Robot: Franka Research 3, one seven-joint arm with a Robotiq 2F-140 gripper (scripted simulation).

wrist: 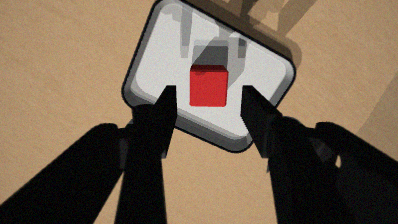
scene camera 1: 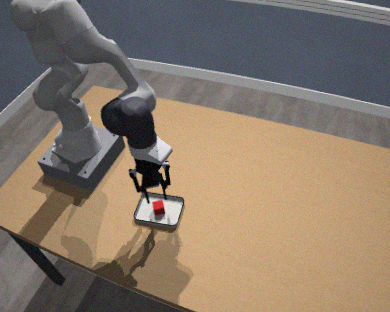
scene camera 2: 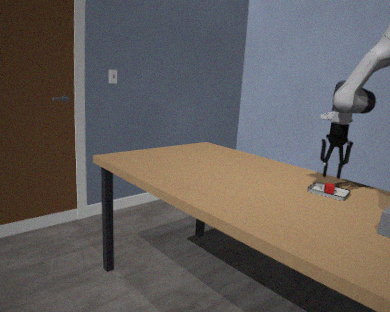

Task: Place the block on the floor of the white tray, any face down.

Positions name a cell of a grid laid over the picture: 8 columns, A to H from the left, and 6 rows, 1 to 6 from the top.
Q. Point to a block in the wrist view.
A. At E3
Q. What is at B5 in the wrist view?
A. My gripper.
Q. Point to a tray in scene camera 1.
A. D4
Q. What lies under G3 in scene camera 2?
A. My gripper.
